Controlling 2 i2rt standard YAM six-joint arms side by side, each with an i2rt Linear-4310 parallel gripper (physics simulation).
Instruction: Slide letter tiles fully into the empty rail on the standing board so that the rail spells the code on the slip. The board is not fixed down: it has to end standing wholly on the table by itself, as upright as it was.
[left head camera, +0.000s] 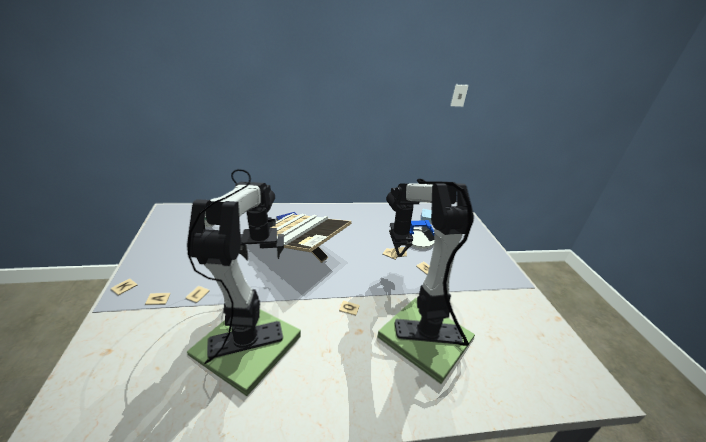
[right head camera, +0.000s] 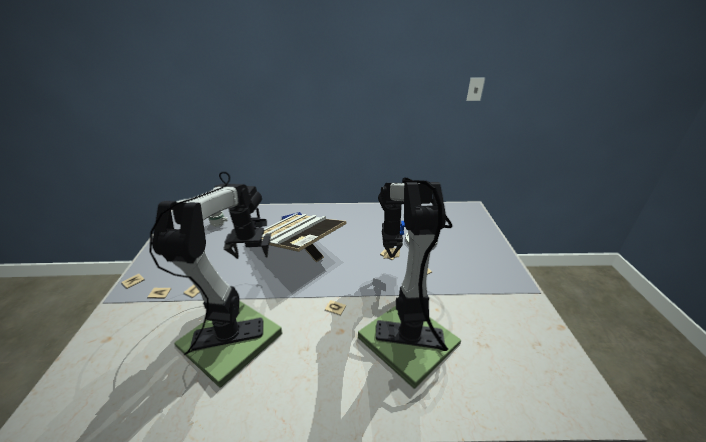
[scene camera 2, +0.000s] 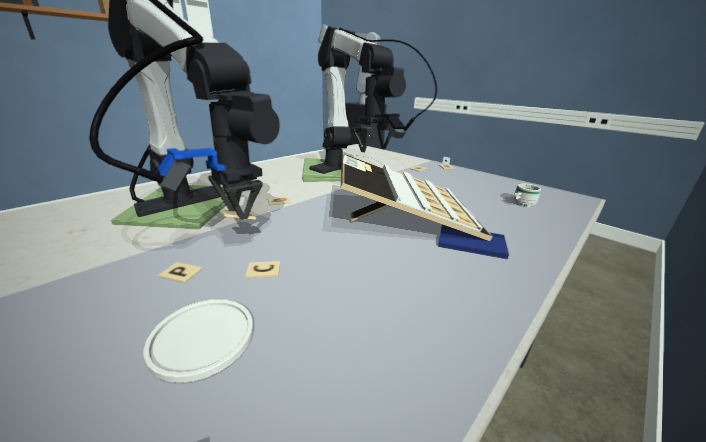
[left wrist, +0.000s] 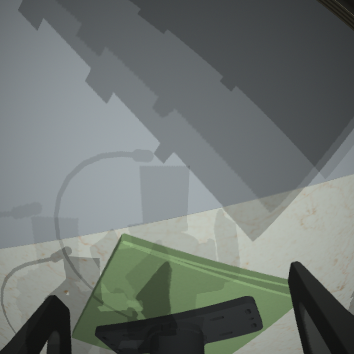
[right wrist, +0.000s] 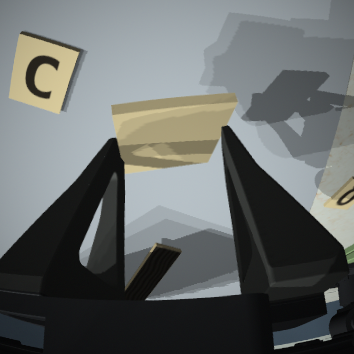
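Where they show: left gripper, fingertip midpoint: (left head camera: 263, 258) (right head camera: 252, 257) (scene camera 2: 373, 150) (left wrist: 168, 293); right gripper, fingertip midpoint: (left head camera: 398, 252) (right head camera: 391, 253) (scene camera 2: 238, 215) (right wrist: 169, 140); left arm's base, link origin: (left head camera: 246, 340) (right head camera: 228, 334) (scene camera 2: 333, 167) (left wrist: 176, 328) (right wrist: 348, 273); right arm's base, link origin: (left head camera: 427, 332) (right head camera: 409, 335) (scene camera 2: 179, 201).
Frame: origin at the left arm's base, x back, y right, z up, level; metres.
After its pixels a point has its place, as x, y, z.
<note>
The board (left head camera: 329, 229) @(-0.331, 0.329, 0.111) (right head camera: 323, 229) @(-0.328, 0.330, 0.113) (scene camera 2: 366, 182) @(-0.362, 0.343, 0.105) is tipped far backward. Its top end lies over a blue slab (scene camera 2: 473, 245) @(-0.592, 0.268, -0.006), and its bottom end, with the code slip (left head camera: 313, 240) @(-0.273, 0.254, 0.114) (right head camera: 303, 240) @(-0.272, 0.251, 0.113) (scene camera 2: 355, 163) @(-0.274, 0.257, 0.114), is raised. Its rear leg (scene camera 2: 367, 211) @(-0.340, 0.297, 0.014) slants beneath. The slip is unreadable here. My right gripper (scene camera 2: 243, 216) @(-0.205, 0.561, 0.062) (right wrist: 169, 140) @(-0.205, 0.561, 0.062) is shut on a blank-looking tile (right wrist: 172, 125) @(-0.198, 0.575, 0.070), low above the mat; its letter is hidden. My left gripper (left head camera: 262, 254) @(-0.218, 0.076, 0.108) (right head camera: 251, 254) @(-0.218, 0.076, 0.108) (left wrist: 168, 293) @(-0.218, 0.076, 0.108) is open and empty, left of the board in the head views. Tiles C (scene camera 2: 263, 269) @(-0.296, 0.587, -0.014) (right wrist: 44, 75) @(-0.290, 0.583, -0.014) and P (scene camera 2: 180, 271) @(-0.181, 0.681, -0.014) lie flat.
Tiles K (left head camera: 124, 286) @(-0.322, -0.351, -0.014), A (left head camera: 157, 298) @(-0.242, -0.249, -0.014) and L (left head camera: 197, 294) @(-0.231, -0.135, -0.014) lie at the left. A Q-like tile (left head camera: 349, 307) @(-0.059, 0.329, -0.016) lies between the arm bases. A white plate (scene camera 2: 200, 341) @(-0.364, 0.751, -0.009), a blue clamp-like object (scene camera 2: 192, 153) and a cup (scene camera 2: 527, 194) @(-0.650, -0.072, 0.023) are also around.
</note>
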